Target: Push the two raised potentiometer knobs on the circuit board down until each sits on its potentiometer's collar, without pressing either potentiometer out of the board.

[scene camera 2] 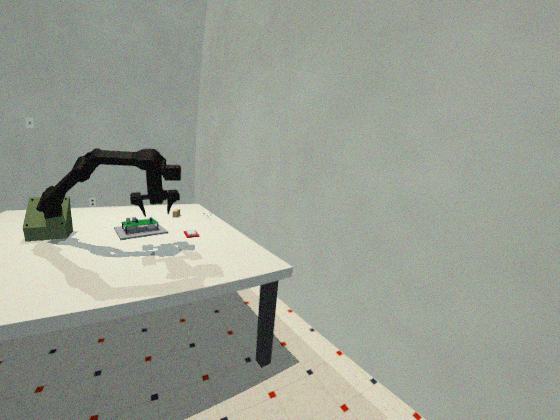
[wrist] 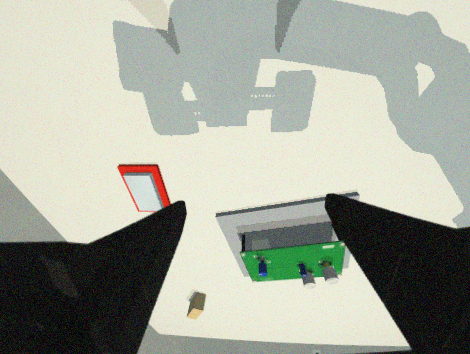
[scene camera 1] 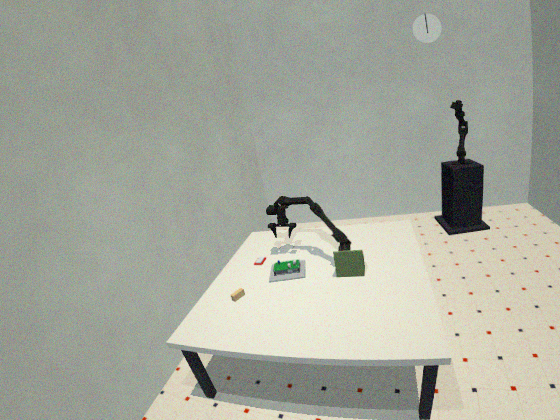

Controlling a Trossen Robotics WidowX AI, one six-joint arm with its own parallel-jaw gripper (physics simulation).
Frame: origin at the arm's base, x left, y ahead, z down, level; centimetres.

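Seen in the pictures: gripper, fingertip midpoint: (scene camera 2: 156,215) (wrist: 255,203) (scene camera 1: 282,238); arm's base, origin of the base link: (scene camera 2: 52,211) (scene camera 1: 345,254).
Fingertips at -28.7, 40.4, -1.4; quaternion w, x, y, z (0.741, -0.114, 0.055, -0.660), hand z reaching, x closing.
Observation:
Offsets run from my fingertips to a thing's top centre, as dx, dy, dz. "pt": to the spot under its first point. Level surfaces: height alone.
The green circuit board {dz +8.3} (scene camera 1: 286,267) (scene camera 2: 140,223) (wrist: 285,265) stands raised on supports over a grey base plate (scene camera 1: 300,275) (scene camera 2: 120,232) (wrist: 230,226). In the wrist view, one grey knob {+25.1, -6.3, +6.1} (wrist: 309,281) and another grey knob {+22.7, -9.4, +5.6} (wrist: 330,273) stand up at the board's right half. A blue part {pt +19.5, +0.9, +6.2} (wrist: 263,269) is at the left and another blue part (wrist: 302,270) is beside the first knob. The gap under either knob is too small to tell. My gripper (scene camera 1: 282,237) (scene camera 2: 157,214) (wrist: 255,203) is open and empty, above table height, pointing down, apart from the board.
A red-rimmed pad {+6.6, +17.5, +11.3} (scene camera 1: 260,261) (scene camera 2: 191,234) (wrist: 163,192) and a tan block {+46.6, +21.8, +8.7} (scene camera 1: 238,294) (scene camera 2: 176,213) (wrist: 198,302) lie on the table. The arm's green base box (scene camera 1: 349,263) (scene camera 2: 47,230) is beside the board. Another arm stands on a black pedestal (scene camera 1: 462,195) beyond the table.

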